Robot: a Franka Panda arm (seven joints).
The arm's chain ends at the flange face. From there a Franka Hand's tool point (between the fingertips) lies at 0.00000 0.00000 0.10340 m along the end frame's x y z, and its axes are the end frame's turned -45 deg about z.
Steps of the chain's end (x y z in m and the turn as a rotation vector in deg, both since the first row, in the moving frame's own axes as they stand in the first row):
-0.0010 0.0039 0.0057 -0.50 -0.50 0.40
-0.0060 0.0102 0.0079 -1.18 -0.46 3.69
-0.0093 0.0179 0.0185 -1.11 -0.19 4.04
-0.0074 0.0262 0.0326 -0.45 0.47 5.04
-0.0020 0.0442 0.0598 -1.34 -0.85 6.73
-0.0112 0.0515 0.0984 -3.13 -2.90 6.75
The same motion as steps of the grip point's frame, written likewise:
-0.0047 0.0020 0.0057 0.00 -0.71 0.40
-0.0136 0.0038 0.0079 -0.51 -1.16 3.69
-0.0209 0.0072 0.0185 -0.65 -0.92 4.04
-0.0238 0.0145 0.0326 -0.65 0.01 5.04
-0.0355 0.0303 0.0598 -0.35 -1.55 6.73
-0.0520 0.0283 0.0981 -0.16 -4.26 6.75

